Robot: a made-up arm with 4 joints. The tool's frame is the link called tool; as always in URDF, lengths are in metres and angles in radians. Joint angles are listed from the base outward.
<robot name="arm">
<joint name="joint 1" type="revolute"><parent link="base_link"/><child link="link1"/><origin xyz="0.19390 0.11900 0.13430" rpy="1.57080 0.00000 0.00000"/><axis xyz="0 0 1"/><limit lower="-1.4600" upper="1.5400"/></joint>
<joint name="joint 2" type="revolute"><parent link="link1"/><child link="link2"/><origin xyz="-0.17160 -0.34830 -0.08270" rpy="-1.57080 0.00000 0.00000"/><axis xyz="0 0 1"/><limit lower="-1.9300" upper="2.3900"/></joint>
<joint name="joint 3" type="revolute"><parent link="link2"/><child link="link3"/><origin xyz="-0.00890 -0.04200 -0.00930" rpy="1.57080 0.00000 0.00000"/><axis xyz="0 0 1"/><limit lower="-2.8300" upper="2.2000"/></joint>
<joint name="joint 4" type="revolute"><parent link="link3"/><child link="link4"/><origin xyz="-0.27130 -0.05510 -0.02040" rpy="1.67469 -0.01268 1.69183"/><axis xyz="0 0 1"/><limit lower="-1.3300" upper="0.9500"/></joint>
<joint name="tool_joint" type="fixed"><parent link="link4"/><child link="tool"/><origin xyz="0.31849 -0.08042 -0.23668" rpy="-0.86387 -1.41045 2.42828"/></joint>
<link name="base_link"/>
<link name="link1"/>
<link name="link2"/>
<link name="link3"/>
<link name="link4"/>
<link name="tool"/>
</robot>
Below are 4 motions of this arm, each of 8 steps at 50 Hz.
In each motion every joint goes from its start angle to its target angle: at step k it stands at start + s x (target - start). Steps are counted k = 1, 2, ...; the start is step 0. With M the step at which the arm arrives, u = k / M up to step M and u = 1 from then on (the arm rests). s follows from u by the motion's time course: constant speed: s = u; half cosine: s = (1 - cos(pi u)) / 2; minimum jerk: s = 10 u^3 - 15 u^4 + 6 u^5.
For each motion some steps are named. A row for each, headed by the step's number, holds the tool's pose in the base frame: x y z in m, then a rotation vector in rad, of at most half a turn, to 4 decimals.
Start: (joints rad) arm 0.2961 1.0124 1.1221 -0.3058
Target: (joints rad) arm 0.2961 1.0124 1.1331 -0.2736
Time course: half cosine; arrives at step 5
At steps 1, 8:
1: -0.0575 -0.0945 -0.7531 -0.9539 -1.6236 -0.4951
8: -0.0503 -0.0989 -0.7528 -0.9275 -1.6309 -0.4744

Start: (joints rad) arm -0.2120 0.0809 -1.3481 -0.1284
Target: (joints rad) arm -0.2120 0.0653 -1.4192 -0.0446
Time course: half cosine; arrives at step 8
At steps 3, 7, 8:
3: 0.1660 0.2709 0.3752 -1.3346 1.1174 1.3389
7: 0.1987 0.2552 0.3622 -1.2605 1.1869 1.3343
8: 0.2005 0.2542 0.3614 -1.2562 1.1909 1.3339

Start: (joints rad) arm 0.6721 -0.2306 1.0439 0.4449
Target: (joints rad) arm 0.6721 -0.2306 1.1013 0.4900
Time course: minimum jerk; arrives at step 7
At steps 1, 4, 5, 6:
1: 0.1099 0.2003 -0.8320 -0.9330 -1.3682 -1.1299
4: 0.1296 0.1884 -0.8371 -0.9108 -1.4115 -1.1258
5: 0.1368 0.1841 -0.8387 -0.9027 -1.4275 -1.1240
6: 0.1408 0.1817 -0.8396 -0.8984 -1.4362 -1.1230

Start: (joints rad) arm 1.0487 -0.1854 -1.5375 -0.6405
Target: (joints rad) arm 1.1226 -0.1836 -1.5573 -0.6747
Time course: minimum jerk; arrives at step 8
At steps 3, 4, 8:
3: -0.0025 0.3873 0.1963 -2.0133 0.3238 0.3589
4: -0.0027 0.3888 0.1934 -2.0227 0.3142 0.3473
8: -0.0029 0.3921 0.1869 -2.0433 0.2929 0.3211

